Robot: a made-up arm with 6 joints. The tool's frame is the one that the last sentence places.
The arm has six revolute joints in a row. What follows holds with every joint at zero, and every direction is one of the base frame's.
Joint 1 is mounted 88.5 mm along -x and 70.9 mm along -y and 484.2 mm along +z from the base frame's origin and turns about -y.
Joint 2 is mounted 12.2 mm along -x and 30.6 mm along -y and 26.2 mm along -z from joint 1 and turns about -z.
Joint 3 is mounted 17.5 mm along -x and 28.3 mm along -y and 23.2 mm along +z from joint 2 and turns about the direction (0.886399, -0.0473, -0.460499).
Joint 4 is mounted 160.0 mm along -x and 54.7 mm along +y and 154.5 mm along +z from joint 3 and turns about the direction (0.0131, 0.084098, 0.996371).
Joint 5 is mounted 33.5 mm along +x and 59.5 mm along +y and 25.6 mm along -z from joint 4 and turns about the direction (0.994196, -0.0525, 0.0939).
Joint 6 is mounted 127.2 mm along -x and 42.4 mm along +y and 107.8 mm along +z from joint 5 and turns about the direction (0.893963, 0.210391, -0.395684).
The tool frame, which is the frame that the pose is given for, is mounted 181.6 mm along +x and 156.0 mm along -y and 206.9 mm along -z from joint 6; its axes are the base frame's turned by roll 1.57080, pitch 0.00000 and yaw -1.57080 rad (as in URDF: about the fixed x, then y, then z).
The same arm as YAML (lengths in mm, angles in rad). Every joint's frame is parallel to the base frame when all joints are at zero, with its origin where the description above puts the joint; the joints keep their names.
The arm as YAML. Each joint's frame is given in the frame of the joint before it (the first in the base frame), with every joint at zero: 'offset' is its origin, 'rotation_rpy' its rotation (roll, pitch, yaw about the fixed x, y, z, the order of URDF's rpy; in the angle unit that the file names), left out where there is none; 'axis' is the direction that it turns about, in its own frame. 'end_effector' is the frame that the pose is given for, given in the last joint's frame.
length_unit: mm
angle_unit: rad
chain:
  - id: joint 1
    offset: [-88.5, -70.9, 484.2]
    axis: [0.0, -1.0, 0.0]
  - id: joint 2
    offset: [-12.2, -30.6, -26.2]
    axis: [0.0, 0.0, -1.0]
  - id: joint 3
    offset: [-17.5, -28.3, 23.2]
    axis: [0.886399, -0.0473, -0.460499]
  - id: joint 4
    offset: [-160.0, 54.7, 154.5]
    axis: [0.0131, 0.084098, 0.996371]
  - id: joint 5
    offset: [33.5, 59.5, -25.6]
    axis: [0.994196, -0.0525, 0.0939]
  - id: joint 6
    offset: [-127.2, 42.4, 107.8]
    axis: [0.893963, 0.210391, -0.395684]
end_effector:
  offset: [181.6, -156.0, -206.9]
  rotation_rpy: [1.5708, 0.0, -1.5708]

